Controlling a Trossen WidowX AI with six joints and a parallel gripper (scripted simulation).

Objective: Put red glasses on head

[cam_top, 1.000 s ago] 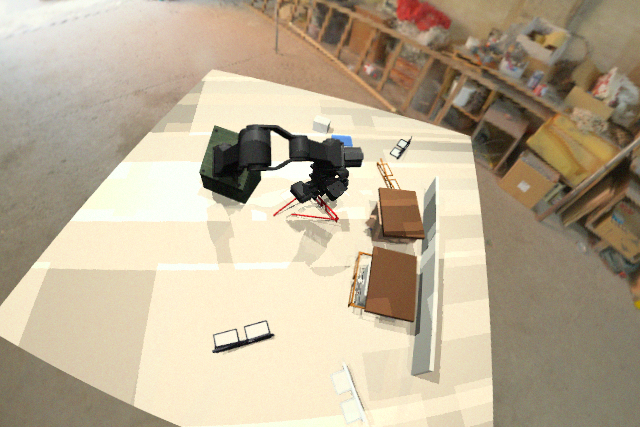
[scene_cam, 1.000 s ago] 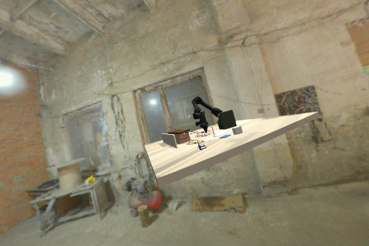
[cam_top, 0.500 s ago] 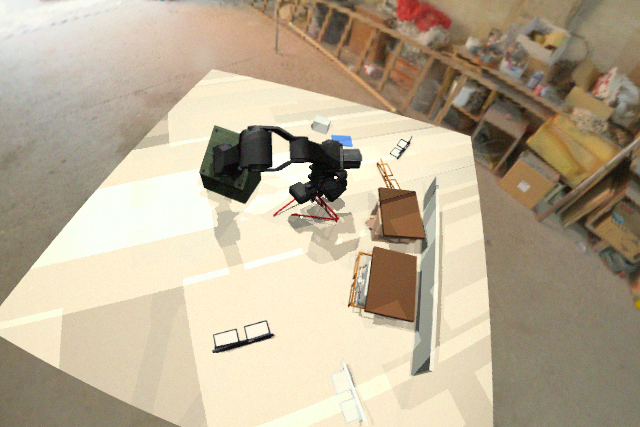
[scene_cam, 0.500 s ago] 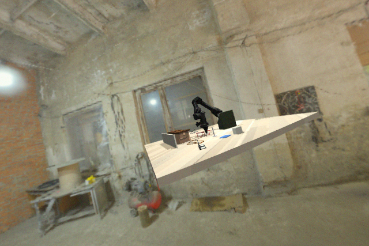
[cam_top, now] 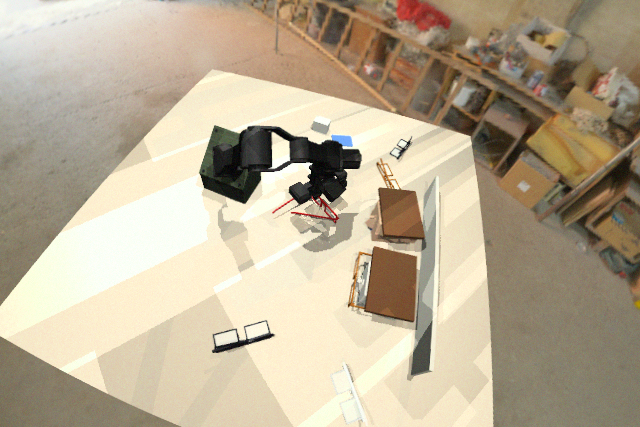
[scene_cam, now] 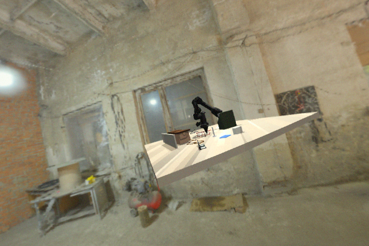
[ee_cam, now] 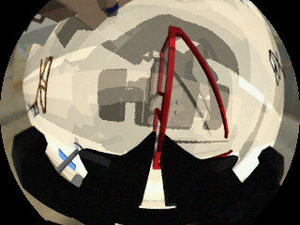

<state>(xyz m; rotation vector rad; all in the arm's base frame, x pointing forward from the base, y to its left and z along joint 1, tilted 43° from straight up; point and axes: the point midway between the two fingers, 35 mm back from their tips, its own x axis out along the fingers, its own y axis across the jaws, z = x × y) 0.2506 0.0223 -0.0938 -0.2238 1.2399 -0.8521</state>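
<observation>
Right now the grey post is 19 cm to the left of my gripper tip and 1 cm above it. From my gripper tip the other things lie so: blue tag: 32 cm to the left, 3 cm behind, 1 cm below; white block: 34 cm to the left, 14 cm behind, 1 cm above; display head: 27 cm ahead, 21 cm to the right, 4 cm above.
</observation>
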